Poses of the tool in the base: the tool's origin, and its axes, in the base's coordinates. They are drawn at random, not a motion.
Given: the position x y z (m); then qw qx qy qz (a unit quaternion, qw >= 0).
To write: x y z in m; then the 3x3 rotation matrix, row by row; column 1 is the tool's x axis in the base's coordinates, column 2 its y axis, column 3 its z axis. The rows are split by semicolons. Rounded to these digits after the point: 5 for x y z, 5 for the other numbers.
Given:
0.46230 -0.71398 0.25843 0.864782 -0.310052 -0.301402 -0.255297
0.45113 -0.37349 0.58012 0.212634 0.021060 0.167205 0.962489
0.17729 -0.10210 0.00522 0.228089 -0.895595 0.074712 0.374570
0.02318 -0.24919 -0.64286 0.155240 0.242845 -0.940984 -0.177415
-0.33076 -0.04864 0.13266 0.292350 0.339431 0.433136 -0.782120
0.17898 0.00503 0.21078 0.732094 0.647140 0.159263 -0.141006
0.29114 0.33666 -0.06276 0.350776 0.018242 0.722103 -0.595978
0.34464 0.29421 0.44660 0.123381 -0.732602 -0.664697 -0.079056
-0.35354 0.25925 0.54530 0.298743 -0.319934 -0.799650 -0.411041
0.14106 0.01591 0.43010 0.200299 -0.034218 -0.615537 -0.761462
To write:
0.46230 -0.71398 0.25843; 0.68796 0.62845 -0.36298; -0.25465 0.67738 0.69015; 0.67960 -0.38236 0.62605
0.45113 -0.37349 0.58012; -0.90869 -0.40227 0.11165; 0.41636 -0.85366 0.31291; -0.03057 0.33082 0.94320
0.17729 -0.10210 0.00522; 0.70823 -0.30469 -0.63684; 0.03705 -0.88479 0.46452; -0.70501 -0.35258 -0.61535
0.02318 -0.24919 -0.64286; -0.83385 -0.40194 -0.37833; -0.51211 0.81910 0.25849; 0.20599 0.40929 -0.88885
-0.33076 -0.04864 0.13266; -0.59864 0.75134 -0.27770; -0.16327 -0.45385 -0.87599; -0.78421 -0.47906 0.39436
0.17898 0.00503 0.21078; 0.90951 0.41259 0.05069; -0.00033 0.12265 -0.99245; -0.41569 0.90262 0.11169
0.29114 0.33666 -0.06276; -0.75325 0.44446 0.48485; -0.39176 0.28895 -0.87351; -0.52834 -0.84792 -0.04353
0.34464 0.29421 0.44660; 0.10386 0.99342 -0.04819; 0.95441 -0.08591 0.28587; 0.27985 -0.07568 -0.95705
-0.35354 0.25925 0.54530; -0.61679 0.75726 -0.21477; 0.26608 0.45738 0.84853; 0.74079 0.46622 -0.48360
0.14106 0.01591 0.43010; -0.91742 0.34716 -0.19447; -0.26292 -0.16199 0.95112; 0.29869 0.92371 0.23989

